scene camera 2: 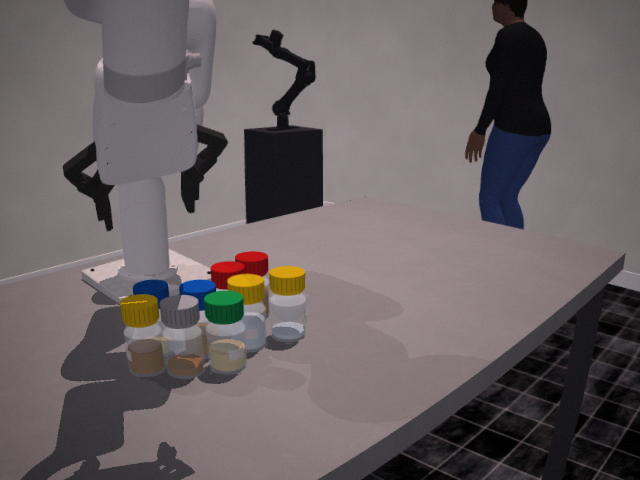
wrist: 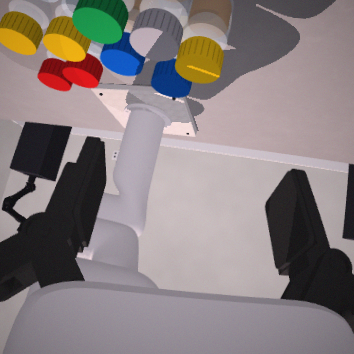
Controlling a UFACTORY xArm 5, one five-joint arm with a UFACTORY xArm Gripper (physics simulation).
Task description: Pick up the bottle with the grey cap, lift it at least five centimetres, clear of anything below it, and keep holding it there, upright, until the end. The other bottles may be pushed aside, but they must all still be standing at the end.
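Seen in the pictures: gripper, fingertip midpoint: (scene camera 2: 147, 213) (wrist: 193, 172); arm's base at its link origin: (scene camera 2: 147, 271) (wrist: 147, 115).
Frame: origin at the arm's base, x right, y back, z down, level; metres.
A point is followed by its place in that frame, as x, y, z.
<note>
The bottle with the grey cap (scene camera 2: 180, 330) {0.097, -0.414, -0.054} (wrist: 156, 36) {0.093, -0.410, -0.087} stands upright on the table, with some brown content. In the scene view it is in the front row, between a yellow-capped bottle (scene camera 2: 143, 335) {0.143, -0.387, -0.047} (wrist: 199, 60) {0.139, -0.381, -0.087} on its left and a green-capped bottle (scene camera 2: 225, 330) {0.040, -0.436, -0.049} (wrist: 101, 20) {0.037, -0.424, -0.087} on its right. Two blue-capped bottles (scene camera 2: 150, 290) {0.107, -0.331, -0.087} (scene camera 2: 197, 293) {0.051, -0.376, -0.086} stand close behind. My gripper (scene camera 2: 149, 219) {0.161, -0.511, -0.244} (wrist: 193, 172) {0.161, -0.511, -0.244} is open and empty, high above the bottles in the scene view. Its fingers are well apart from the grey cap.
Two more yellow-capped bottles (scene camera 2: 246, 289) {-0.019, -0.394, -0.083} (scene camera 2: 287, 281) {-0.086, -0.396, -0.082} and two red-capped bottles (scene camera 2: 227, 274) {-0.024, -0.324, -0.084} (scene camera 2: 251, 264) {-0.080, -0.299, -0.082} stand upright at the right and back of the group. The arm's base plate (scene camera 2: 98, 273) {0.098, 0.044, 0.000} (wrist: 185, 120) {0.100, -0.008, 0.001} lies behind. The table's edge (scene camera 2: 465, 379) {-0.212, -0.647, 0.018} runs along the right.
</note>
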